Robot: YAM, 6 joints.
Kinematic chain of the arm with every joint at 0, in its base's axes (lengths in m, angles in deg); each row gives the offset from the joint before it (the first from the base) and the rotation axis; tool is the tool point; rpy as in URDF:
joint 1: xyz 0 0 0.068 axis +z
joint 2: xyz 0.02 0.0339 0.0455 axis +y
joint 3: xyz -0.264 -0.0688 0 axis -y
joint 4: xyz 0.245 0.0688 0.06 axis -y
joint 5: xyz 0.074 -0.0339 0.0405 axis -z
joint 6: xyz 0.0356 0 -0.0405 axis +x
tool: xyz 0 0 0 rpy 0 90 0
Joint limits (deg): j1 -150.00..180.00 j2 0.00..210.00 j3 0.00..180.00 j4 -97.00..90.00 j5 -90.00..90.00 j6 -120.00..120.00
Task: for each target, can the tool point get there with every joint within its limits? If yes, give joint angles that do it. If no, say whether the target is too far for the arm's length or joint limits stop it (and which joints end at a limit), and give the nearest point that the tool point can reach.
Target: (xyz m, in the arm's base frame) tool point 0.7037 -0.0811 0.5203
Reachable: no: too far | nearest point 0.5551 -0.0640 0.4319 | short by 0.174 m
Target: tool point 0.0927 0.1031 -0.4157
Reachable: no: joint limits stop it (at a limit: joint 2) | nearest point 0.1017 0.1131 -0.3672 | short by 0.050 m
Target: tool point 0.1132 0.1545 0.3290
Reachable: yes | joints 63.16 51.61 47.64 -18.18 61.29 -95.16
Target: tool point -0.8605 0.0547 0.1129
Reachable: no: too far | nearest point -0.6445 0.0410 0.1131 | short by 0.216 m
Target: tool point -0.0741 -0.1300 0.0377
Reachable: yes | joints -125.21 112.31 30.05 -44.48 -23.99 -46.52
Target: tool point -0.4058 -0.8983 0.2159
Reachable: no: too far | nearest point -0.2644 -0.5854 0.1795 | short by 0.345 m
